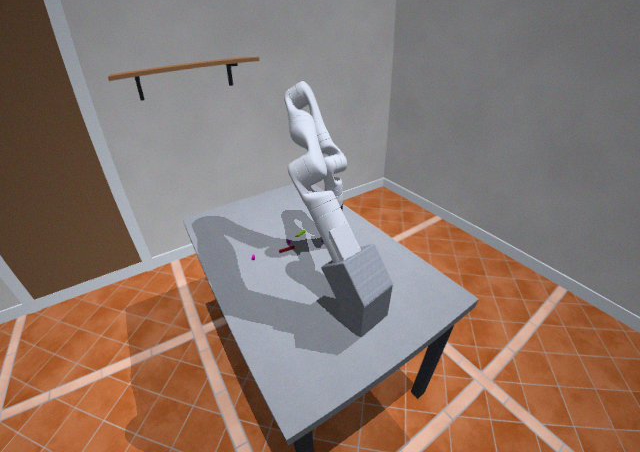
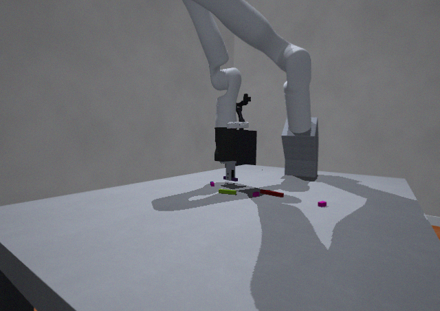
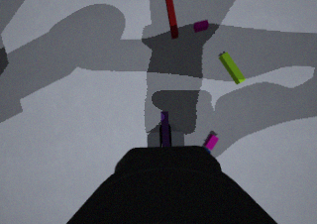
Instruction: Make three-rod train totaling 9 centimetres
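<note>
Right now my hand is 60 mm short of the blue rod, 30 mm to the left of it and 30 mm above it. Also, from my hand: purple rod: 10 mm below; then lime rod: 110 mm ahead, 90 mm to the left, 30 mm below; then red rod: 20 mm ahead, 180 mm to the left, 30 mm below.
</note>
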